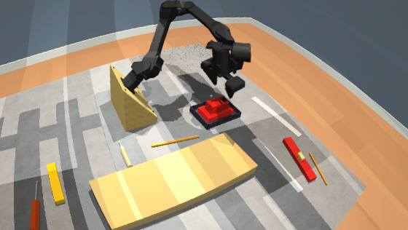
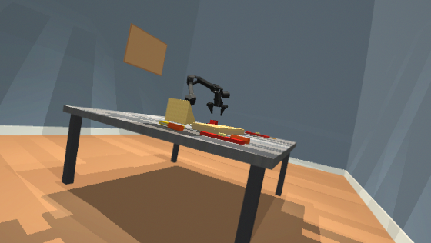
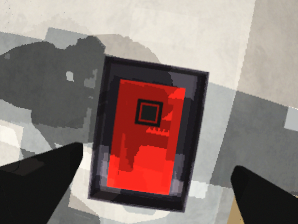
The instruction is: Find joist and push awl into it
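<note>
My gripper tip is now 41 cm to the left of the awl, 11 cm above it and 6 cm short of it. The rest, counted from my gripper tip: dark tray 10 cm below, 1 cm to the right, 1 cm behind; then yellow bar 70 cm to the right, 13 cm ahead, 10 cm below; then stud finder 7 cm below, 1 cm to the left, 1 cm behind.
</note>
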